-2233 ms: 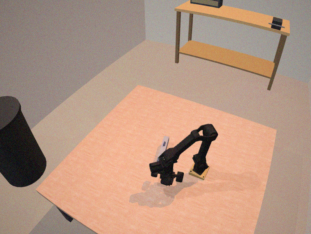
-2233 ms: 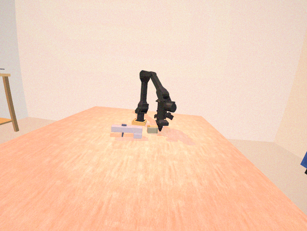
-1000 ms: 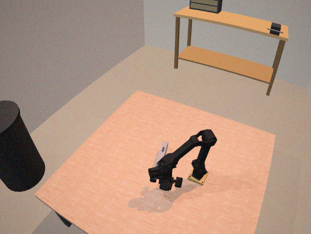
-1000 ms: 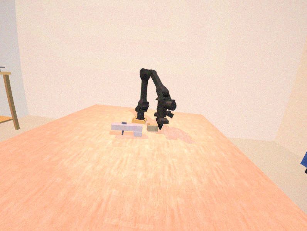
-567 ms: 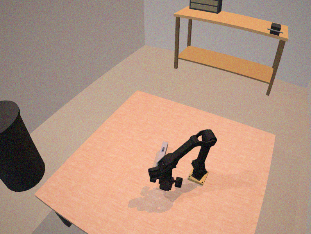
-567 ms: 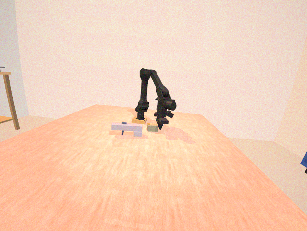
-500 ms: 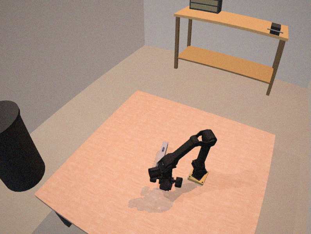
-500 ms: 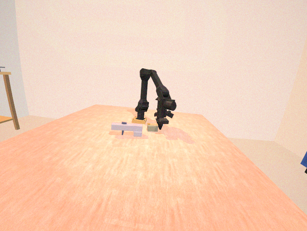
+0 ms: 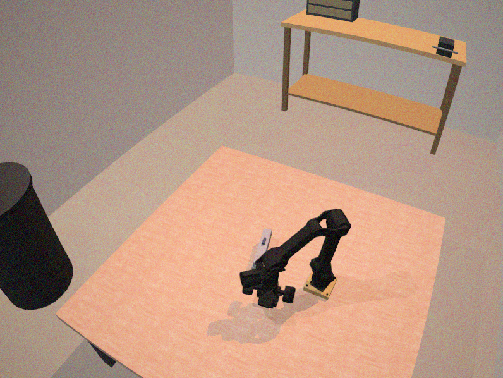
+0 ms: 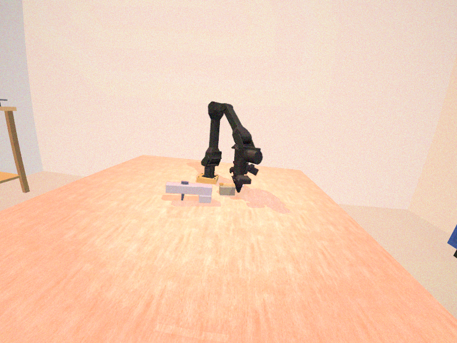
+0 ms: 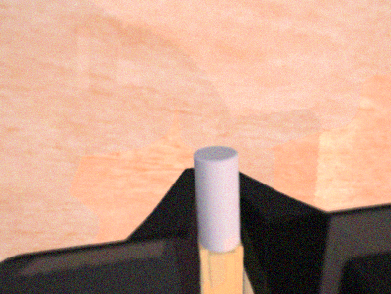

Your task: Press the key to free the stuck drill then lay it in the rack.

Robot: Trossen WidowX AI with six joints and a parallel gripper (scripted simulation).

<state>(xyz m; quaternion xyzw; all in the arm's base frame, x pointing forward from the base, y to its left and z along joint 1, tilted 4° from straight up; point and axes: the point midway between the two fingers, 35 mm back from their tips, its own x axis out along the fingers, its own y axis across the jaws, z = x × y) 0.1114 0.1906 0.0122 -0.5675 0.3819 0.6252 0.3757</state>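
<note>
The drill is 2 cm ahead of my gripper tip, 4 cm to the right of it and 4 cm above it. Also, from my gripper tip: olive rack (2 cm ahead, 5 cm to the right, 1 cm above); blue key (17 cm ahead, 19 cm to the right, 4 cm above).
</note>
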